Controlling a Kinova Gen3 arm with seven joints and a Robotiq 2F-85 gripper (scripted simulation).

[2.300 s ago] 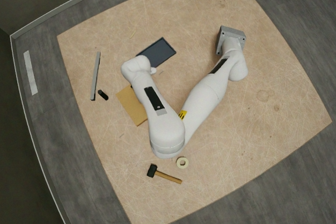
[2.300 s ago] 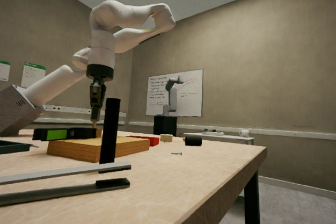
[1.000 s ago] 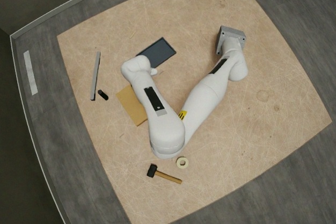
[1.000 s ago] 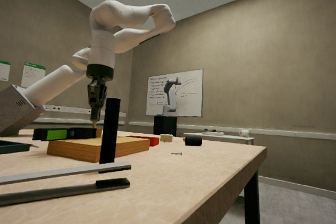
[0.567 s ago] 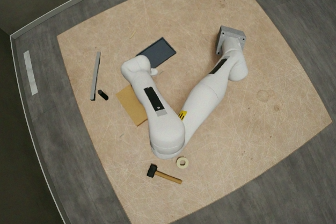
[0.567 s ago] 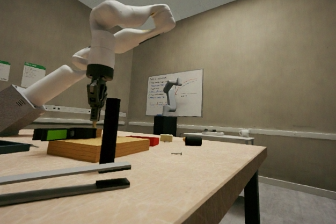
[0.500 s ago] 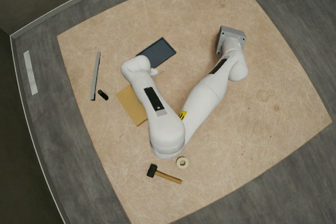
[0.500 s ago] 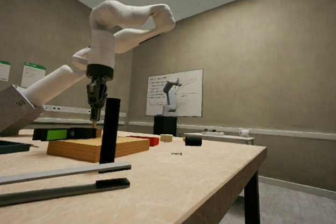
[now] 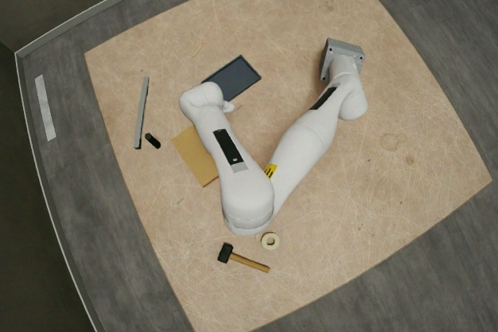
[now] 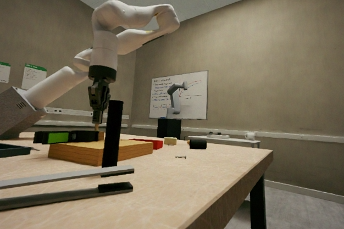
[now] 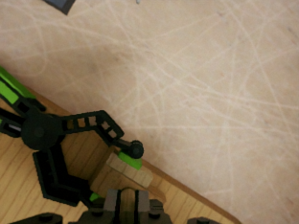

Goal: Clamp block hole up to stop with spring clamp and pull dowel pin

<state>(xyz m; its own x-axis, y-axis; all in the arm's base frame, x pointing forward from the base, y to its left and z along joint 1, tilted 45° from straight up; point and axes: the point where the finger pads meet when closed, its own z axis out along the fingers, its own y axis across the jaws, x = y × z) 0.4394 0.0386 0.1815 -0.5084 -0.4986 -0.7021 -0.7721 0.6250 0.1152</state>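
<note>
My hand is 2 cm above the dowel pin. The rest, counted from my hand: wooden bench board: 7 cm below, 5 cm ahead, 2 cm to the left; then small wooden block: 5 cm below; then red block: 19 cm to the left, 9 cm below, 6 cm behind.
</note>
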